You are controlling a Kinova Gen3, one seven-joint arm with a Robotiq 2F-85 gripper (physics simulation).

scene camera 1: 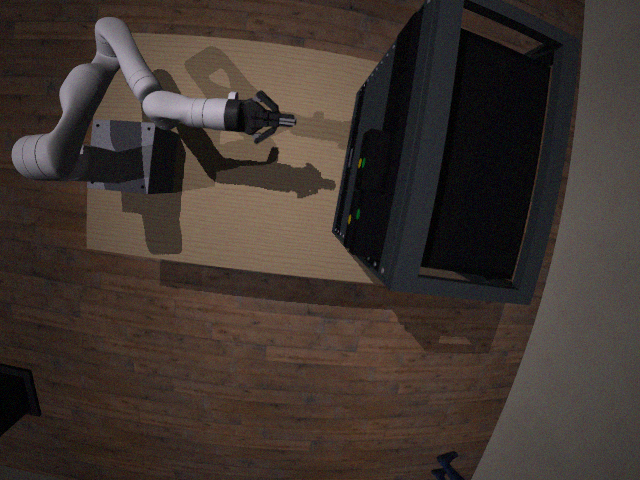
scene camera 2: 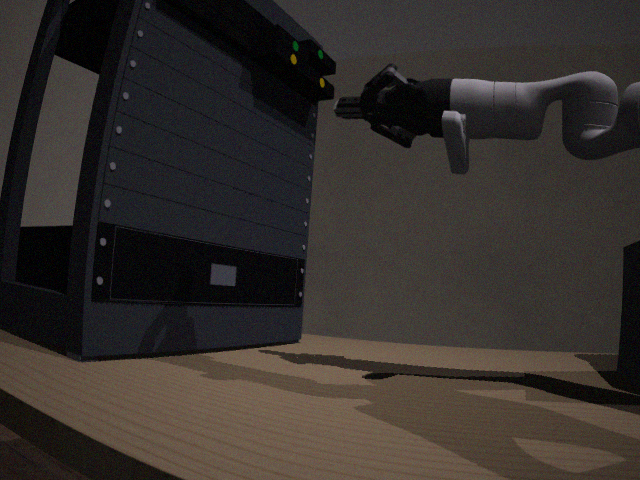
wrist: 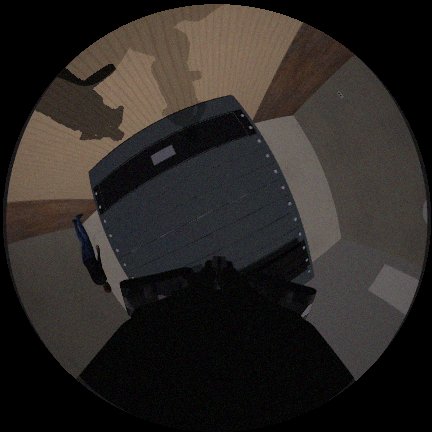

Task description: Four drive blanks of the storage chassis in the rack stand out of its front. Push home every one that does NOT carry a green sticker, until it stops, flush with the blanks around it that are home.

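Where they show: gripper, between the fingertips: [scene camera 1: 296,121] [scene camera 2: 336,108] [wrist: 218,264]; arm's base, origin of its link: [scene camera 1: 117,167].
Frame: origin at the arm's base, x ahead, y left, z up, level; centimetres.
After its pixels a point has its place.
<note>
The black storage chassis [scene camera 2: 222,32] @[x 69.1, y 19.5, z 28.3 cm] [wrist: 285,260] @[x 69.3, y 26.6, z 29.8 cm] is high in the rack's front. In scene camera 2, two dark blanks stand out at its far end: the upper blank [scene camera 2: 328,65] @[x 64.0, y -8.0, z 34.6 cm] bears a green sticker [scene camera 2: 320,54] @[x 64.1, y -4.4, z 35.3 cm], the lower blank [scene camera 2: 327,94] @[x 64.1, y -8.8, z 28.4 cm] a yellow sticker [scene camera 2: 321,82] @[x 64.1, y -5.7, z 29.6 cm]. Nearer the middle are another green sticker [scene camera 2: 295,45] @[x 64.6, y 4.6, z 32.6 cm] and yellow sticker [scene camera 2: 293,59] @[x 64.6, y 4.8, z 29.6 cm]; their blanks' outlines are too dark to tell how far they stand out. My gripper [scene camera 1: 288,120] @[x 52.0, y 14.1, z 15.3 cm] [scene camera 2: 341,107] @[x 52.0, y 14.1, z 15.3 cm] [wrist: 218,264] @[x 52.0, y 14.1, z 15.3 cm] is shut and empty, in front of the rack, apart from it, slightly below the lower far blank. Blanks are unclear in the wrist view.
The rack [scene camera 1: 413,222] @[x 70.7, y -4.2, z 43.5 cm] [scene camera 2: 90,206] @[x 72.0, y 35.5, z -1.4 cm] has plain panels [wrist: 200,210] @[x 70.1, y 12.9, z 9.2 cm] below the chassis and a black unit with a pale label [scene camera 2: 223,274] @[x 70.0, y 10.5, z -7.4 cm] [wrist: 163,155] @[x 70.0, y 10.5, z -7.0 cm] near its foot. It stands on the wooden table [scene camera 1: 232,227] @[x 33.8, y -17.0, z -19.2 cm] [scene camera 2: 258,423] @[x 46.4, y 37.4, z -19.3 cm]. A person [wrist: 92,265] is beyond the rack's side in the wrist view.
</note>
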